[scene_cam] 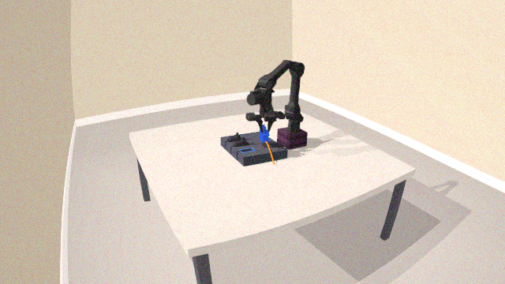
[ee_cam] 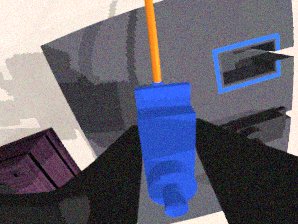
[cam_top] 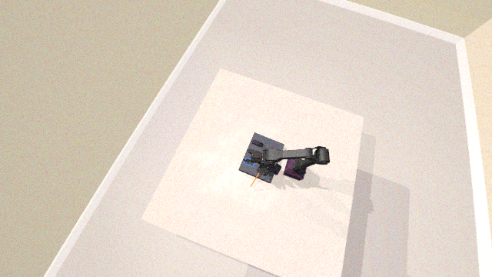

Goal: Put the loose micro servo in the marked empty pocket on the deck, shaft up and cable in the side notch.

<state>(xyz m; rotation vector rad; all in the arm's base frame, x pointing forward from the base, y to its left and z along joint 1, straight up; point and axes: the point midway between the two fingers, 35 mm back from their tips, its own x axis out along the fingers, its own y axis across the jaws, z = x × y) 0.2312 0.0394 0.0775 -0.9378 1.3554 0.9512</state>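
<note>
Now: the grey deck 20 mm behind my gripper tip, 70 mm to the right of it and 100 mm below it.
</note>
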